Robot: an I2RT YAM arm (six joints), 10 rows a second.
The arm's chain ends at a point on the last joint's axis. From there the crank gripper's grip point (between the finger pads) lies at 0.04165 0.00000 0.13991 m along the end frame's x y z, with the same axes.
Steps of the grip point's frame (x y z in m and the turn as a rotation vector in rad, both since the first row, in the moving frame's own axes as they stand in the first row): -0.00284, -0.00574, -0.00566, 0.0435, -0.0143, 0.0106; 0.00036, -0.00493, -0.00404, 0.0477, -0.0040, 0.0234; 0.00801, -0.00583, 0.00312, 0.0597, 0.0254, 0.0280; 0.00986, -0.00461, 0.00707, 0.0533, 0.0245, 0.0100; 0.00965, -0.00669, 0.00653, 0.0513, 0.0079, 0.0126; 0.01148, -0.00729, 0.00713, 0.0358, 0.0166, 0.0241; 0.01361, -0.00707, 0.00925, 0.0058, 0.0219, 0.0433; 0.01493, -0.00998, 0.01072, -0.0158, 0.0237, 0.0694; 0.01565, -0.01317, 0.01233, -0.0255, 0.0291, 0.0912; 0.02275, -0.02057, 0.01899, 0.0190, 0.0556, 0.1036
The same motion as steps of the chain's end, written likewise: -0.00087, -0.00007, -0.00612, 0.0435, -0.0143, 0.0106; 0.00085, 0.00078, -0.00407, 0.0477, -0.0040, 0.0234; 0.00437, 0.00127, 0.00444, 0.0597, 0.0254, 0.0280; 0.00641, 0.00238, 0.00832, 0.0533, 0.0245, 0.0100; 0.00850, -0.00006, 0.00703, 0.0513, 0.0079, 0.0126; 0.00912, -0.00333, 0.00791, 0.0358, 0.0166, 0.0241; 0.01058, -0.00813, 0.01019, 0.0058, 0.0219, 0.0433; 0.01181, -0.01518, 0.01179, -0.0158, 0.0237, 0.0694; 0.01194, -0.02069, 0.01369, -0.0255, 0.0291, 0.0912; 0.01514, -0.02265, 0.02150, 0.0190, 0.0556, 0.1036
